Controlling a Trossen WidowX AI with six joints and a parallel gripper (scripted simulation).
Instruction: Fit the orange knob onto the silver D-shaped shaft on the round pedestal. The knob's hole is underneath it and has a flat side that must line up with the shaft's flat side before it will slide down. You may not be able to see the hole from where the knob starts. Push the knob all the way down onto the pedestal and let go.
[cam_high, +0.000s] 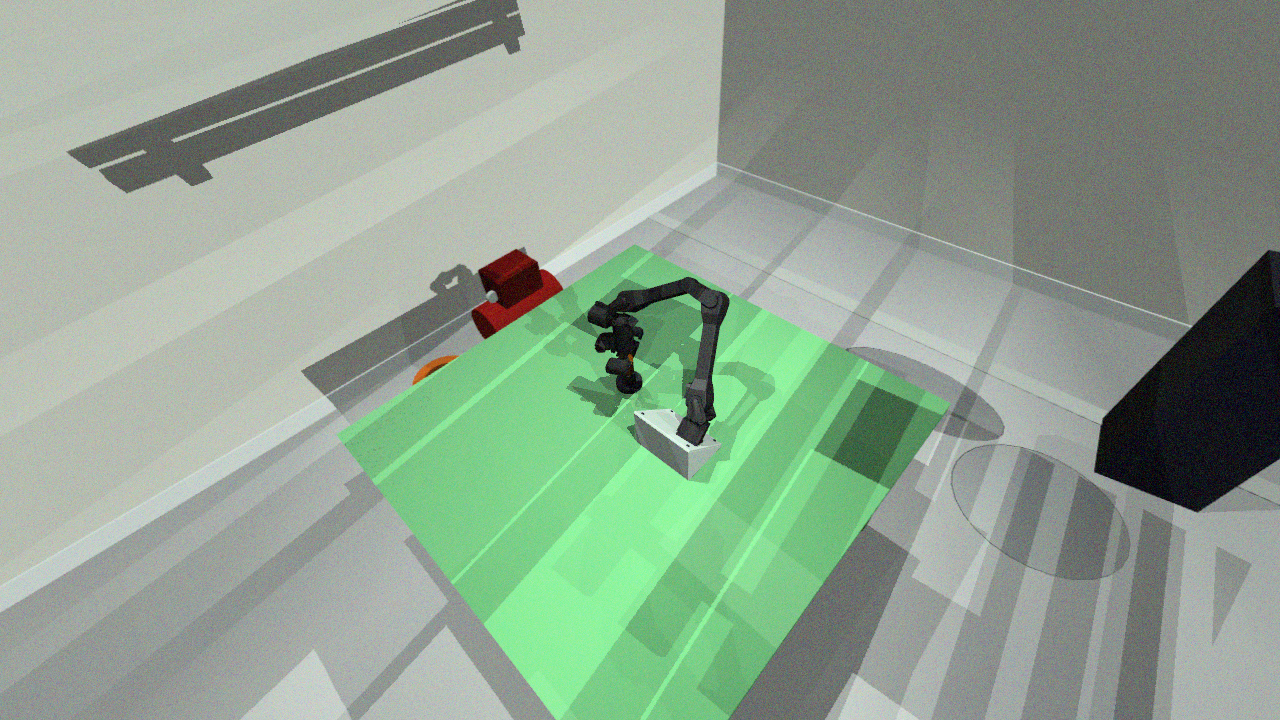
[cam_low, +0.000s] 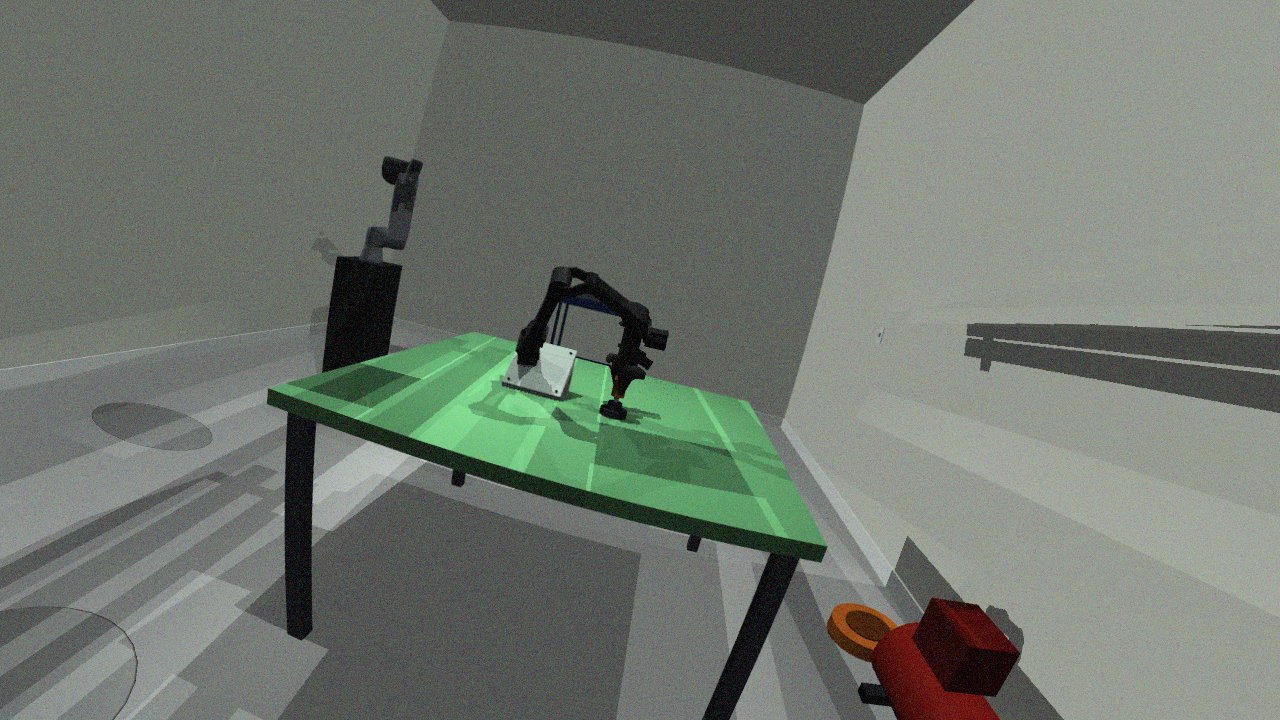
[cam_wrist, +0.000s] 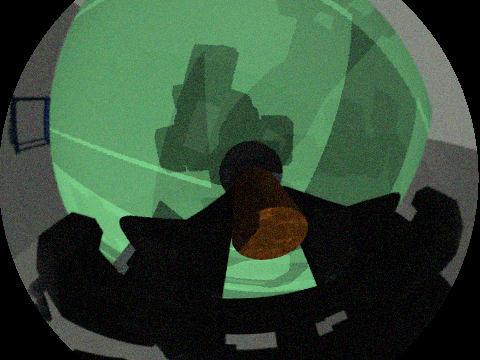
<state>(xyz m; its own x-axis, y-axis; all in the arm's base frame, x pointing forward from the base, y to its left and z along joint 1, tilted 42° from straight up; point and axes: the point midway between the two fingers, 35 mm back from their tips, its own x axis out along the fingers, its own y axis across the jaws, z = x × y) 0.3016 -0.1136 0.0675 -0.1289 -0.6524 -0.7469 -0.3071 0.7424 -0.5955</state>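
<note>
The orange knob lies 3 cm above my gripper tip. The rest, counted from my gripper tip: dark round pedestal 4 cm below.
</note>
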